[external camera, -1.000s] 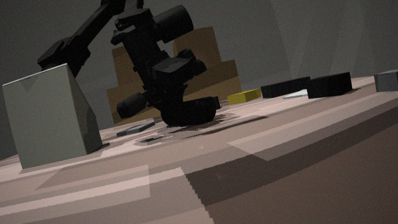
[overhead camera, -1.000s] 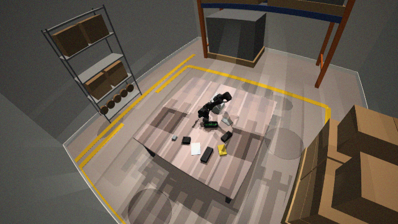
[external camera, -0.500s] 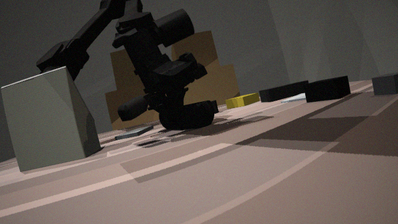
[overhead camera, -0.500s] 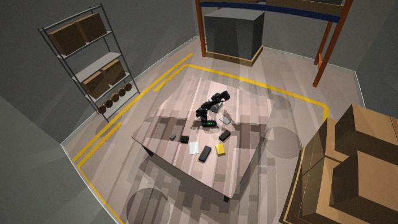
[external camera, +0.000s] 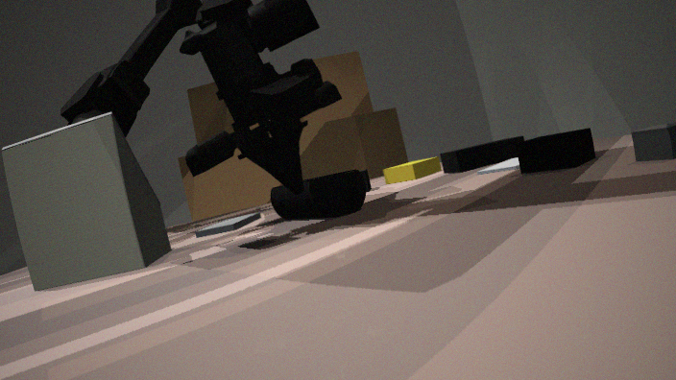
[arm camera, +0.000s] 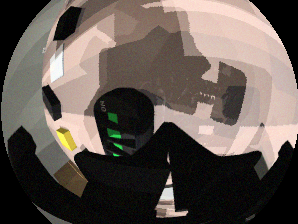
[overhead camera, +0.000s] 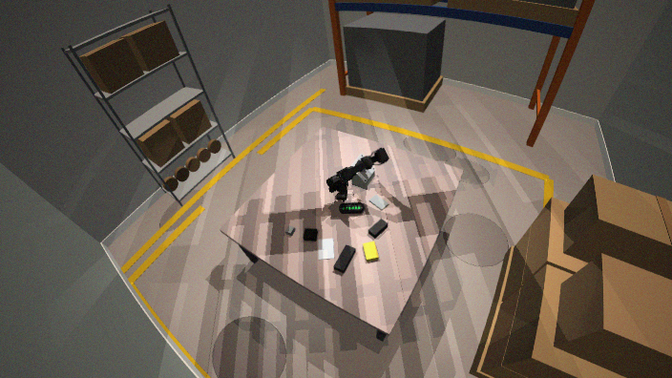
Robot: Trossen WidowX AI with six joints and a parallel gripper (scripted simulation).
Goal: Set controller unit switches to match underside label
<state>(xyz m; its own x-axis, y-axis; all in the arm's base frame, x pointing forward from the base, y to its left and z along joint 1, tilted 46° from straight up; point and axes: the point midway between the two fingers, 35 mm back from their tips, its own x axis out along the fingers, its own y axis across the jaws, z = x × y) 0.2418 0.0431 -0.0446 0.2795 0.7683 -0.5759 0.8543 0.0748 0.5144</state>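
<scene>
Right now the flat grey plate is 110 mm behind my gripper tip, 200 mm to the left of it and 30 mm below it. The rest, counted from my gripper tip: white plate 340 mm ahead, 70 mm to the left, 30 mm below; small black block 310 mm ahead, 60 mm to the right, 20 mm below; small grey piece 340 mm ahead, 200 mm to the right, 20 mm below.
</scene>
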